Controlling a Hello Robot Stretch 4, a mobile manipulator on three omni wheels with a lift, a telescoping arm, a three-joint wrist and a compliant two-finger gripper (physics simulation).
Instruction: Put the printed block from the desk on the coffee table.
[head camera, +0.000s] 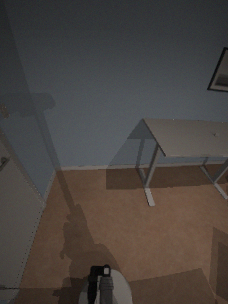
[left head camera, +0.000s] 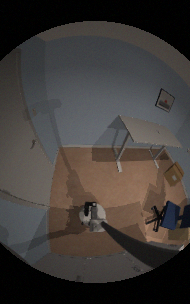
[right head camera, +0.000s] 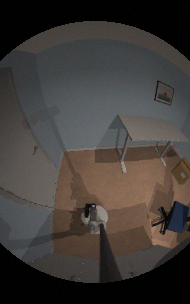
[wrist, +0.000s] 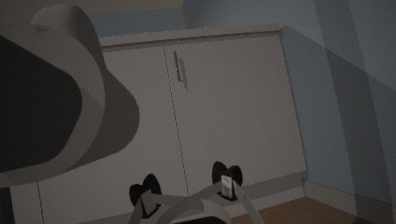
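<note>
A cabinet (wrist: 222, 94) is there for me to see in the wrist view, and so is my gripper (wrist: 186, 180).
</note>
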